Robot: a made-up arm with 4 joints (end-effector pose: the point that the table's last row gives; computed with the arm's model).
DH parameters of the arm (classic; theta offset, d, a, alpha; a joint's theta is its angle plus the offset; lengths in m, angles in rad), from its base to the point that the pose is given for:
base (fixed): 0 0 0 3.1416
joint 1: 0 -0.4 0.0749 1.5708
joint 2: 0 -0.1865 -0.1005 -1.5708
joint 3: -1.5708 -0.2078 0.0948 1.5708
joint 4: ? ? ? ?
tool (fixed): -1.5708 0.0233 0 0
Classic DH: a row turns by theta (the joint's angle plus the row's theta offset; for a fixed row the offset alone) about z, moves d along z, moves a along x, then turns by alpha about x.
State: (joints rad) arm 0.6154 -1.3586 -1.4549 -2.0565
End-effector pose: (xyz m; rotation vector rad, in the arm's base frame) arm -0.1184 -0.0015 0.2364 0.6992 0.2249 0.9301
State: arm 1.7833 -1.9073 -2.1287 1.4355
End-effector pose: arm -0.1277 0.1407 0.0726 2.8452 -0.4985 -0.8330
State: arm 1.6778 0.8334 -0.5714 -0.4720
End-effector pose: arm -0.1346 -0.1911 0.5481 1.2096 0.1295 -1.1444
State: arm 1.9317 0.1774 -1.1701 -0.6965
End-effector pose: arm -0.0845 0.0039 0.5905 0.8434 -0.2636 -0.7372
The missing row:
joint 4: 0 -0.1051 -0.0729 1.5708
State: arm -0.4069 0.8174 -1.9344 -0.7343
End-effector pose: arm 0.1240 -0.0524 0.6382 1.0561 1.5676 1.8818
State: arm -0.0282 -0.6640 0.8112 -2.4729
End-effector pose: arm 0.0471 -0.1667 0.5578 2.4811 -1.2517 0.4647
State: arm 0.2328 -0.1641 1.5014 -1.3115
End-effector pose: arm -0.0544 -0.2827 0.5349 1.0526 -1.2572 -1.3703
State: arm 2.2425 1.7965 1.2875 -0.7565
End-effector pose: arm -0.3784 -0.0257 0.4061 -0.7910 -1.1465 2.2516
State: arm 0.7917 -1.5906 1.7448 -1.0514
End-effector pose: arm -0.2670 -0.1518 0.3160 1.2066 -2.7497 -0.8074
